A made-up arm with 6 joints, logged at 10 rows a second.
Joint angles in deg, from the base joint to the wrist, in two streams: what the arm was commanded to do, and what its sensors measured. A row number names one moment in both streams.
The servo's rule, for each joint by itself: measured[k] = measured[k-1] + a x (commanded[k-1-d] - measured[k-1]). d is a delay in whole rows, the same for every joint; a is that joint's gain. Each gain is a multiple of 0.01, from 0.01 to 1. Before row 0 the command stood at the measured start. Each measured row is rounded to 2 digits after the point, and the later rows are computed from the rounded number. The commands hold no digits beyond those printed.
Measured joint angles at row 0: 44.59 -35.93 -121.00 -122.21 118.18 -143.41
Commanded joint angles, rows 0 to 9: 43.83 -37.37 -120.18 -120.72 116.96 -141.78; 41.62 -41.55 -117.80 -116.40 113.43 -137.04; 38.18 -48.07 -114.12 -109.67 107.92 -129.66; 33.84 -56.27 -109.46 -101.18 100.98 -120.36; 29.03 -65.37 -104.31 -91.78 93.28 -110.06; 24.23 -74.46 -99.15 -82.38 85.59 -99.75; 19.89 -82.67 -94.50 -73.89 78.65 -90.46; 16.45 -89.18 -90.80 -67.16 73.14 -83.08; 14.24 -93.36 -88.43 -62.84 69.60 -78.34; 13.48 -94.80 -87.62 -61.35 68.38 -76.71
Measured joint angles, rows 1 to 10: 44.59 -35.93 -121.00 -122.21 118.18 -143.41; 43.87 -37.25 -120.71 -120.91 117.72 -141.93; 41.73 -41.21 -119.69 -116.99 116.09 -137.48; 38.36 -47.52 -117.74 -110.62 112.99 -130.36; 34.07 -55.57 -114.84 -102.41 108.43 -121.26; 29.28 -64.59 -111.15 -93.16 102.67 -111.07; 24.48 -73.67 -106.95 -83.78 96.18 -100.77; 20.12 -81.95 -102.59 -75.18 89.52 -91.39; 16.63 -88.60 -98.46 -68.20 83.30 -83.83; 14.36 -92.98 -94.95 -63.54 78.09 -78.83
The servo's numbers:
d 1
a 0.95 0.92 0.35 0.87 0.38 0.91

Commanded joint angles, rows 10 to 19: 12.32 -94.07 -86.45 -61.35 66.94 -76.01; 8.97 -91.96 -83.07 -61.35 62.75 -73.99; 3.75 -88.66 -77.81 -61.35 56.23 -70.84; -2.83 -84.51 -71.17 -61.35 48.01 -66.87; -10.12 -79.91 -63.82 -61.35 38.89 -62.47; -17.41 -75.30 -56.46 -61.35 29.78 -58.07; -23.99 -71.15 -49.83 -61.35 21.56 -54.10; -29.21 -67.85 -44.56 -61.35 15.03 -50.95; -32.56 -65.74 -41.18 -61.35 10.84 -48.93; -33.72 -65.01 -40.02 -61.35 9.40 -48.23
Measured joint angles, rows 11 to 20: 13.52 -94.65 -92.38 -61.63 74.40 -76.90; 12.38 -94.12 -90.30 -61.39 71.57 -76.09; 9.14 -92.13 -87.77 -61.36 68.22 -74.18; 4.02 -88.94 -84.28 -61.35 63.66 -71.14; -2.49 -84.86 -79.69 -61.35 57.71 -67.25; -9.74 -80.31 -74.14 -61.35 50.56 -62.90; -17.03 -75.70 -67.95 -61.35 42.66 -58.50; -23.64 -71.51 -61.61 -61.35 34.64 -54.50; -28.93 -68.14 -55.64 -61.35 27.19 -51.27; -32.38 -65.93 -50.58 -61.35 20.98 -49.14
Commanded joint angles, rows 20 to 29: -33.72 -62.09 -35.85 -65.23 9.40 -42.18; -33.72 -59.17 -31.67 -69.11 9.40 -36.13; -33.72 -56.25 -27.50 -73.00 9.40 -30.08; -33.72 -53.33 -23.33 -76.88 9.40 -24.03; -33.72 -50.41 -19.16 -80.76 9.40 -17.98; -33.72 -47.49 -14.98 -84.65 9.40 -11.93; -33.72 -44.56 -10.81 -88.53 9.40 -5.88; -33.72 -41.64 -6.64 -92.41 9.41 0.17; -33.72 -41.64 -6.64 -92.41 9.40 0.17; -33.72 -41.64 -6.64 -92.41 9.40 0.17
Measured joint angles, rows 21 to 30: -33.65 -65.08 -46.88 -61.35 16.58 -48.31; -33.72 -62.33 -43.02 -64.73 13.85 -42.73; -33.72 -59.42 -39.05 -68.54 12.16 -36.72; -33.72 -56.50 -35.01 -72.42 11.11 -30.68; -33.72 -53.58 -30.92 -76.30 10.46 -24.63; -33.72 -50.66 -26.80 -80.18 10.06 -18.58; -33.72 -47.74 -22.66 -84.07 9.81 -12.53; -33.72 -44.81 -18.51 -87.95 9.65 -6.48; -33.72 -41.89 -14.36 -91.83 9.56 -0.43; -33.72 -41.66 -11.66 -92.33 9.50 0.12
